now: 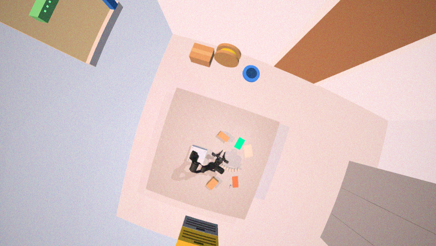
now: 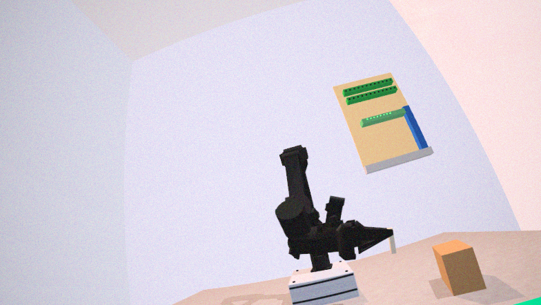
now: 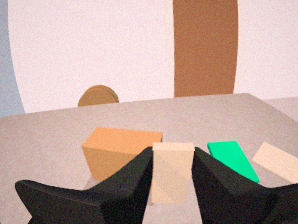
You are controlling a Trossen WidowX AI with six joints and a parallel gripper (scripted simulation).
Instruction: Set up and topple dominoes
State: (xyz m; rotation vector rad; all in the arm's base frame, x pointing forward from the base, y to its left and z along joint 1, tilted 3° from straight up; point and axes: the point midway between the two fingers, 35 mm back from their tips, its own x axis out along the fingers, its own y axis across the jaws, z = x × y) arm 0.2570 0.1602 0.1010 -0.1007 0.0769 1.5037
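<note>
The green tile lies 15 cm ahead of my gripper tip, 13 cm to the left of it and 15 cm below it. From my gripper tip the other things lie so: orange-red tile: 32 cm ahead, 30 cm to the right, 15 cm below; grey piece: 29 cm ahead, 37 cm to the right, 14 cm below; cream card: 28 cm ahead, 10 cm to the left, 15 cm below.
</note>
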